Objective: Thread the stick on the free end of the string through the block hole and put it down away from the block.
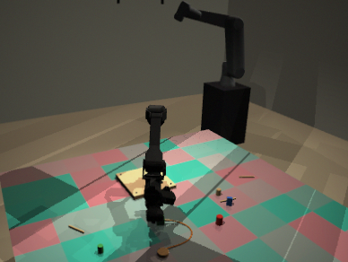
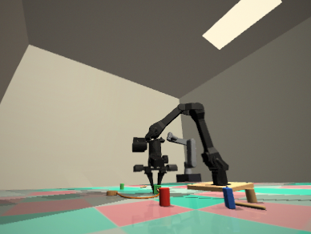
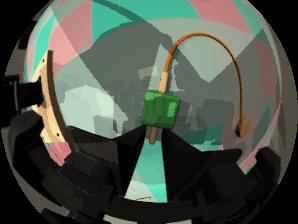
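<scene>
Right now my gripper tip is 30 mm to the right of the green block, 10 mm below it and 10 mm short of it. The rest, counted from my gripper tip: green cylinder (230 mm to the right, 60 mm ahead, 10 mm above); round wooden button (170 mm ahead, 50 mm to the right); thin wooden stick (40 mm to the left, 20 mm ahead).
</scene>
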